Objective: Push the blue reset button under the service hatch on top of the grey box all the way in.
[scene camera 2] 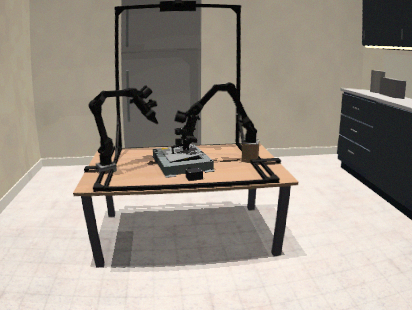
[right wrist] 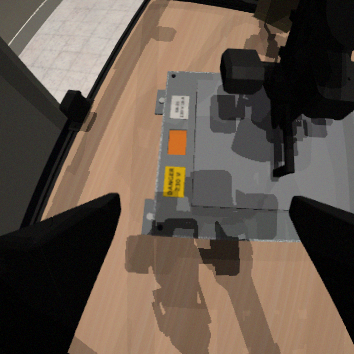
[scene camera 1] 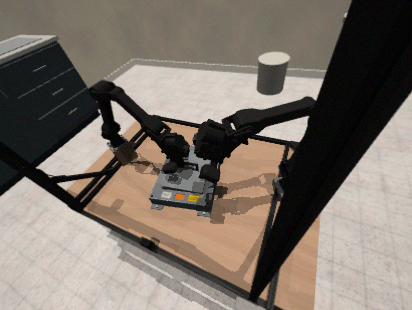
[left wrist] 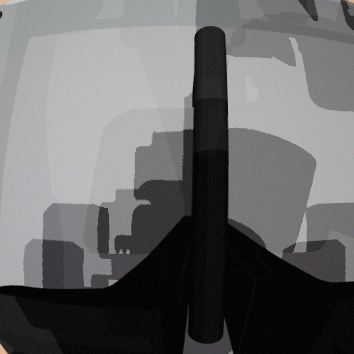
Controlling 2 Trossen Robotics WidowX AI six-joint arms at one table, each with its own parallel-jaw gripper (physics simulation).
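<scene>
The grey box point(scene camera 1: 175, 203) point(scene camera 2: 187, 168) point(right wrist: 177, 124) lies mid-table, with white, orange and yellow labels along one edge. The light-grey service hatch point(scene camera 2: 190, 157) point(left wrist: 75, 150) point(right wrist: 310, 185) is on its top; whether it is raised is hard to tell. A black bar handle point(left wrist: 210, 75) point(right wrist: 288, 157) stands on the hatch. My left gripper point(scene camera 2: 187, 148) point(left wrist: 199, 223) is over the hatch, its fingers shut on the handle. My right gripper point(scene camera 2: 156, 121) point(right wrist: 206, 203) is open and empty, above the labelled end of the box. The blue reset button does not show in any view.
A brown block point(scene camera 1: 125, 154) point(scene camera 2: 251, 152) stands at the left arm's base. A small black box point(scene camera 2: 194, 174) sits at the table's front in scene camera 2. Black frame rails point(scene camera 2: 150, 188) run along the table edges. Arm shadows fall across the hatch.
</scene>
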